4 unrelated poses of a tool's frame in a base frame.
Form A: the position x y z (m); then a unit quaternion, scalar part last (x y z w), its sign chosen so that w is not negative.
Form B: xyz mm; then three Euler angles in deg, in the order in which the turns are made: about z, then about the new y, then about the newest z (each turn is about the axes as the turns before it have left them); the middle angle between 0 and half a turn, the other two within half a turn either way. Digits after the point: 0 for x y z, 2 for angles.
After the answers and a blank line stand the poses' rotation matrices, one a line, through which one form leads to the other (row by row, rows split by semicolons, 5 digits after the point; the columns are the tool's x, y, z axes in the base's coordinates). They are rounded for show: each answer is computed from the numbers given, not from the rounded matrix.
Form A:
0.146, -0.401, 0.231, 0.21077, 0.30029, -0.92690, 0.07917
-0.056, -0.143, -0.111, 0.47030, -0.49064, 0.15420, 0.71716
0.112, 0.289, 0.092, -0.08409, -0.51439, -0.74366, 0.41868
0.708, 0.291, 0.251, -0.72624, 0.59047, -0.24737, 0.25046
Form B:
146, -401, 231, -120.18, 43.05, -50.05
-56, -143, -111, -124.08, 85.63, 148.35
112, 289, 92, 110.10, 62.83, 128.66
708, 291, 251, 6.24, 138.78, -95.53

-0.89862 0.27335 -0.34317; -0.02018 -0.80712 -0.59005; -0.43827 -0.52330 0.73081
0.47099 -0.68266 -0.55869; -0.24032 0.51008 -0.82587; 0.84877 0.52324 0.07619
-0.63527 0.70923 -0.30566; -0.53621 -0.12021 0.83548; 0.55580 0.69465 0.45666
0.18031 -0.73373 0.65508; -0.98156 -0.17723 0.07166; 0.06352 -0.65592 -0.75216

